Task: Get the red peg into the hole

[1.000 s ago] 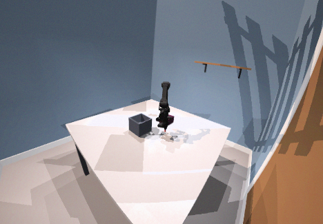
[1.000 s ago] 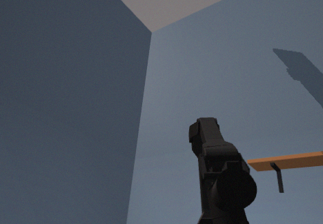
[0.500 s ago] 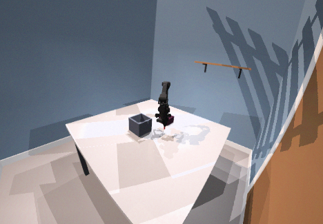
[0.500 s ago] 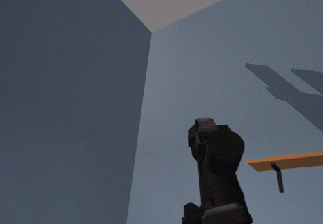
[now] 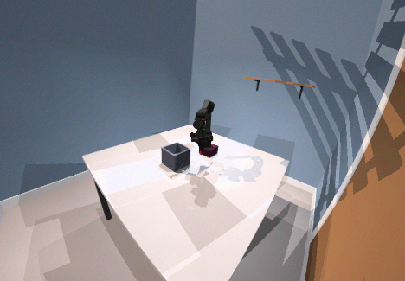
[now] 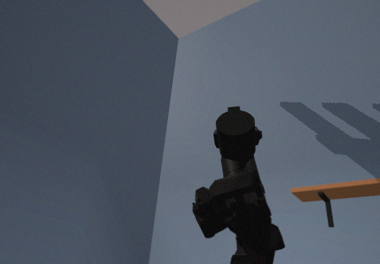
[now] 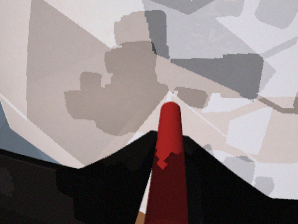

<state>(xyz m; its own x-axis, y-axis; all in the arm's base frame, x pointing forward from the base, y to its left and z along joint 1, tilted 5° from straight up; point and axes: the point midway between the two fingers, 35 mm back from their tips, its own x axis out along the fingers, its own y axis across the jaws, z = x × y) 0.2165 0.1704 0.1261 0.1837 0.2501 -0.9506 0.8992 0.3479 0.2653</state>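
Now: gripper tip 100 mm short of the plate, 180 mm to the left of it and 120 mm above it. Round my gripper tip: red peg 10 mm to the right, 10 mm above.
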